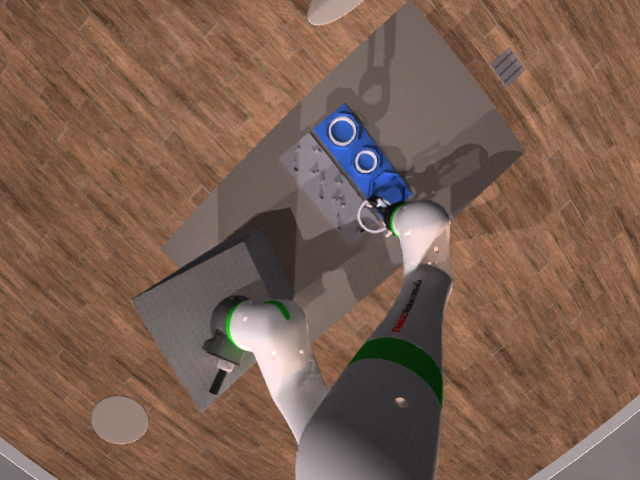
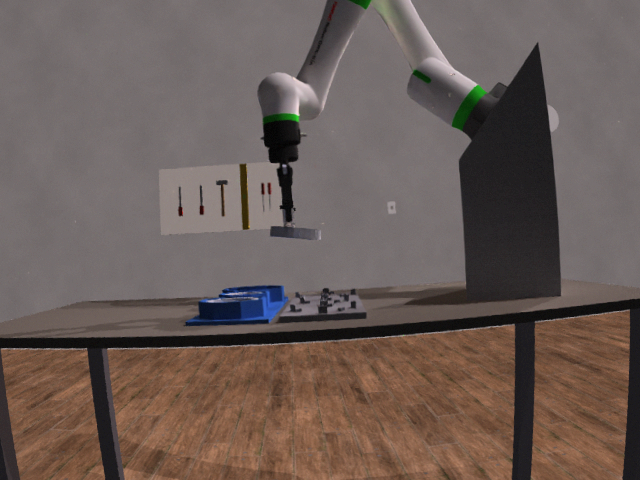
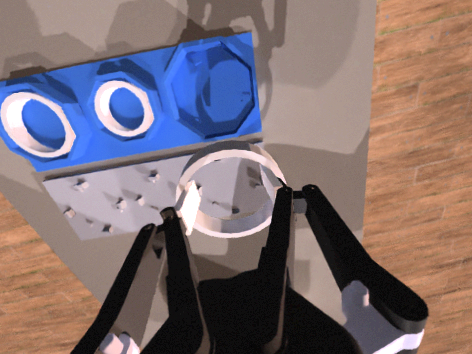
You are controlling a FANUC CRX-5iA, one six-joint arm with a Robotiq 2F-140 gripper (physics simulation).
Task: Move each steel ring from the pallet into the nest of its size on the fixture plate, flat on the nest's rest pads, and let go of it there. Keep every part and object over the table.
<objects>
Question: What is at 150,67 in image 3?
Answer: A blue pallet.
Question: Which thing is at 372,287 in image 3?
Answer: The gripper.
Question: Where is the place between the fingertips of the gripper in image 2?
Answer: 290,236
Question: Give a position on a grey fixture plate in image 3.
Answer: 97,203
</objects>
